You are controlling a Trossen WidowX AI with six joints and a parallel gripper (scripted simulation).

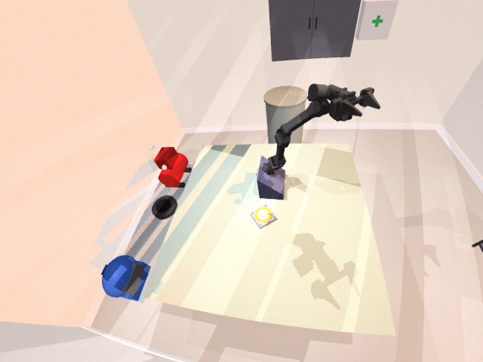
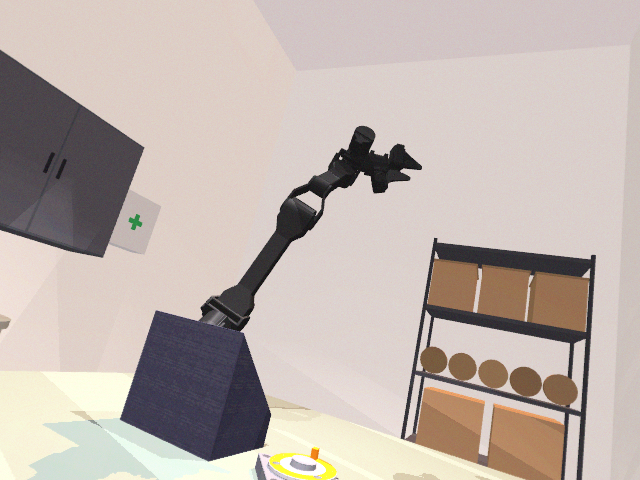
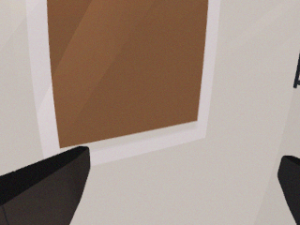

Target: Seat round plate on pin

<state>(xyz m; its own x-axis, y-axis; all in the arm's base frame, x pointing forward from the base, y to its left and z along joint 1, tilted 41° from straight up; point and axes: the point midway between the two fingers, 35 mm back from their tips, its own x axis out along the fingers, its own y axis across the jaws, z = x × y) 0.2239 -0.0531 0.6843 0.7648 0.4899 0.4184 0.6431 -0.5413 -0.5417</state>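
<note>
The round plate is 60 mm ahead of my gripper tip, 380 mm to the right of it and 700 mm below it. Round my gripper tip: grey square base (70 mm ahead, 400 mm to the right, 720 mm below).
</note>
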